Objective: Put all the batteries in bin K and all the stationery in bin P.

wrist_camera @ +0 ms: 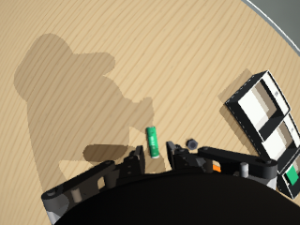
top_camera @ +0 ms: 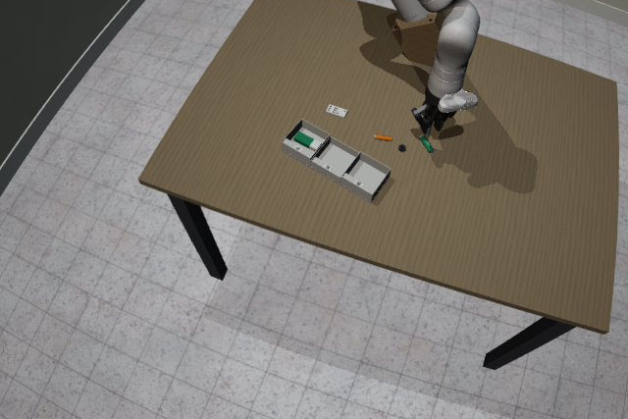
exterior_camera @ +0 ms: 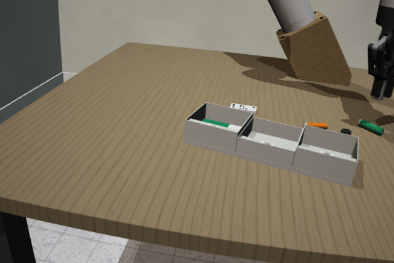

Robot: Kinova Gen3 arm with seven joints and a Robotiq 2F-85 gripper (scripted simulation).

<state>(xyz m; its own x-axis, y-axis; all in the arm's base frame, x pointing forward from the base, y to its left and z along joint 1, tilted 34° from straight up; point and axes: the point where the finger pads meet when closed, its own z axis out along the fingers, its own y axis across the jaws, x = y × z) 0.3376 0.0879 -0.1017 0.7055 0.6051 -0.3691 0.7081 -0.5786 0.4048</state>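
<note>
Now: the green battery 80 mm below my hand. Round my hand: three joined grey bins (130 mm ahead, 190 mm to the right, 70 mm below); then black nut (30 mm ahead, 60 mm to the right, 80 mm below); then orange battery (20 mm ahead, 110 mm to the right, 80 mm below).
</note>
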